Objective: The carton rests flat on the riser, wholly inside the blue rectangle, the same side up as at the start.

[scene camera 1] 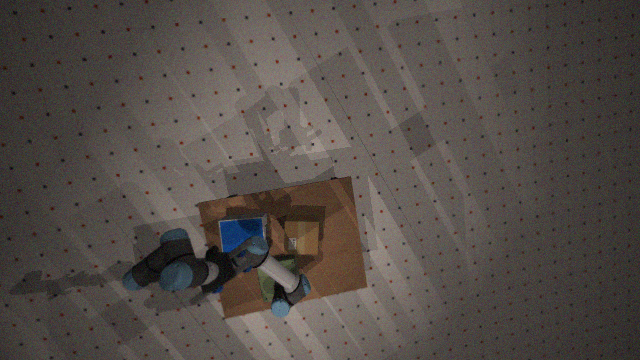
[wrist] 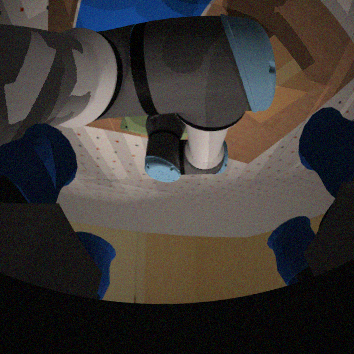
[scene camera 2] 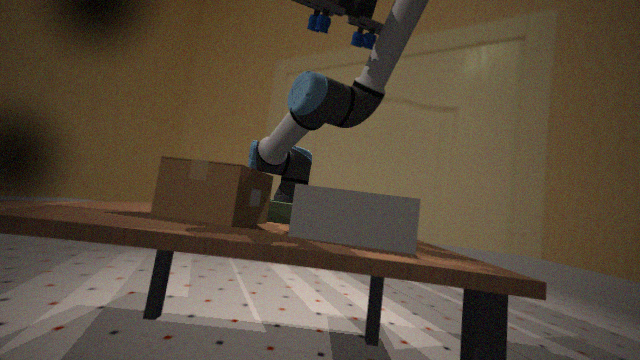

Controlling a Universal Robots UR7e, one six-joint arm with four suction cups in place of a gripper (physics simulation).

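The brown carton (scene camera 1: 303,238) (scene camera 2: 197,194) rests flat on the table, beside the riser and apart from it. Tape shows on its side in scene camera 2, and a white label too. The arm hides part of it in the wrist view. The grey riser (scene camera 2: 354,219) stands on the table, with the blue rectangle (scene camera 1: 235,232) (wrist: 125,11) on its top. The arm covers part of that rectangle in scene camera 1; no carton shows on its visible part. My gripper (scene camera 1: 227,272) (scene camera 2: 341,30) (wrist: 195,200) hangs high above the table, its blue suction cups off and holding nothing.
The wooden table (scene camera 1: 342,250) (scene camera 2: 75,223) (wrist: 245,145) carries the carton and riser. A green block (scene camera 1: 266,286) (scene camera 2: 281,212) (wrist: 133,123) is at the arm's base. The arm's links reach up and over from there. A yellowish wall stands behind.
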